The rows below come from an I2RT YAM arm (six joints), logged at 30 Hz.
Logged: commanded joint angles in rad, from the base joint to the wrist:
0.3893 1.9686 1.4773 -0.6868 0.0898 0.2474
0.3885 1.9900 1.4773 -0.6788 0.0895 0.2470
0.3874 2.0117 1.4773 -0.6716 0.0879 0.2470
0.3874 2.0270 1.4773 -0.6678 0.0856 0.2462
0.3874 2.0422 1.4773 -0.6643 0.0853 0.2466
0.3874 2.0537 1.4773 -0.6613 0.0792 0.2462
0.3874 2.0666 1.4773 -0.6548 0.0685 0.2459
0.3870 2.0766 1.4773 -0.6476 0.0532 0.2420
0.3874 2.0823 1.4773 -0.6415 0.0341 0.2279
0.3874 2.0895 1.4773 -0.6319 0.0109 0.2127
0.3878 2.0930 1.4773 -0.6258 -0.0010 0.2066
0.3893 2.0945 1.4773 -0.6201 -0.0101 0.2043
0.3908 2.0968 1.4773 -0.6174 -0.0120 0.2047
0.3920 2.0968 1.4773 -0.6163 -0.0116 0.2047
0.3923 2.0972 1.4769 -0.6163 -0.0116 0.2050
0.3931 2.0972 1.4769 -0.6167 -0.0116 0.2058
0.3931 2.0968 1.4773 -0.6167 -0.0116 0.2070
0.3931 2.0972 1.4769 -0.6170 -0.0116 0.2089
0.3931 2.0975 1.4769 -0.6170 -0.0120 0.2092
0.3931 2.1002 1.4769 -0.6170 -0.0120 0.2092
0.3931 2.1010 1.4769 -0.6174 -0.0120 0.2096
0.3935 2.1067 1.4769 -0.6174 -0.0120 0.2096
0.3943 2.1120 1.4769 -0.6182 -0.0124 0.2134
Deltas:
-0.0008 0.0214 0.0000 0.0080 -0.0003 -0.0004
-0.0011 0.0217 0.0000 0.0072 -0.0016 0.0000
0.0000 0.0153 0.0000 0.0038 -0.0023 -0.0008
0.0000 0.0152 0.0000 0.0035 -0.0003 0.0004
0.0000 0.0115 0.0000 0.0030 -0.0061 -0.0004
0.0000 0.0129 0.0000 0.0065 -0.0107 -0.0003
-0.0004 0.0100 0.0000 0.0072 -0.0153 -0.0039
0.0004 0.0057 0.0000 0.0061 -0.0191 -0.0141
0.0000 0.0072 0.0000 0.0096 -0.0232 -0.0152
0.0004 0.0035 0.0000 0.0061 -0.0119 -0.0061
0.0015 0.0015 0.0000 0.0057 -0.0091 -0.0023
0.0015 0.0023 0.0000 0.0027 -0.0019 0.0004
0.0012 0.0000 0.0000 0.0011 0.0004 0.0000
0.0003 0.0004 -0.0004 0.0000 0.0000 0.0003
0.0008 0.0000 0.0000 -0.0004 0.0000 0.0008
0.0000 -0.0004 0.0004 0.0000 0.0000 0.0012
0.0000 0.0004 -0.0004 -0.0003 0.0000 0.0019
0.0000 0.0003 0.0000 0.0000 -0.0004 0.0003
0.0000 0.0027 0.0000 0.0000 0.0000 0.0000
0.0000 0.0008 0.0000 -0.0004 0.0000 0.0004
0.0004 0.0057 0.0000 0.0000 0.0000 0.0000
0.0008 0.0053 0.0000 -0.0008 -0.0004 0.0038

